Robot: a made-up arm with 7 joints. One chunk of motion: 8 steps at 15 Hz.
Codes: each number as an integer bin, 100 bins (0 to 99) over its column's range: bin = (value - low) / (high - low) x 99, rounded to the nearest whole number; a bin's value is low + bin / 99 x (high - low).
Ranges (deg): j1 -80.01..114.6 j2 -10..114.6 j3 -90.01..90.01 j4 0..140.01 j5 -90.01..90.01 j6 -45.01..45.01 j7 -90.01..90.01
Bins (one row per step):
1: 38 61 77 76 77 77 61
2: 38 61 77 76 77 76 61
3: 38 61 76 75 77 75 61
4: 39 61 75 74 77 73 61
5: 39 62 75 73 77 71 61
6: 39 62 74 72 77 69 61
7: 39 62 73 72 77 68 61
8: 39 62 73 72 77 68 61
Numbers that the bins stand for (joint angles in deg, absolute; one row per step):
1: -5.31 66.77 50.01 107.48 50.01 25.01 20.91
2: -5.31 66.77 50.01 107.48 50.01 24.10 20.91
3: -5.31 66.77 48.19 106.07 50.01 23.19 20.91
4: -3.35 66.77 46.37 104.65 50.01 21.37 20.91
5: -3.35 68.03 46.37 103.24 50.01 19.55 20.91
6: -3.35 68.03 44.55 101.83 50.01 17.73 20.91
7: -3.35 68.03 42.73 101.83 50.01 16.82 20.91
8: -3.35 68.03 42.73 101.83 50.01 16.82 20.91

